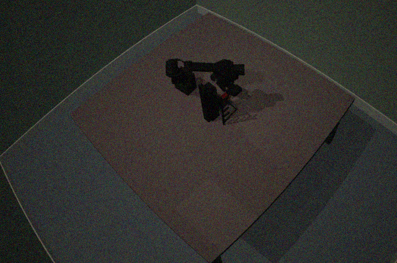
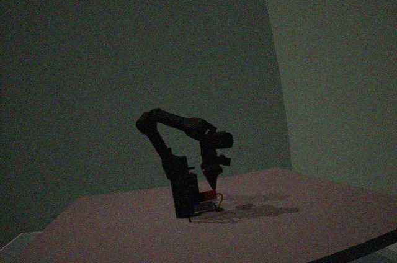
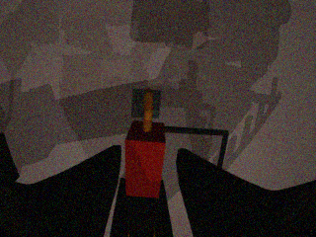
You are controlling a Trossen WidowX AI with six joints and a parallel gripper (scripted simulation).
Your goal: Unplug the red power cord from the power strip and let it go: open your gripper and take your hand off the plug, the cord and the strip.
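Now: gripper tip 4 cm to the left of the red plug and 1 cm above it.
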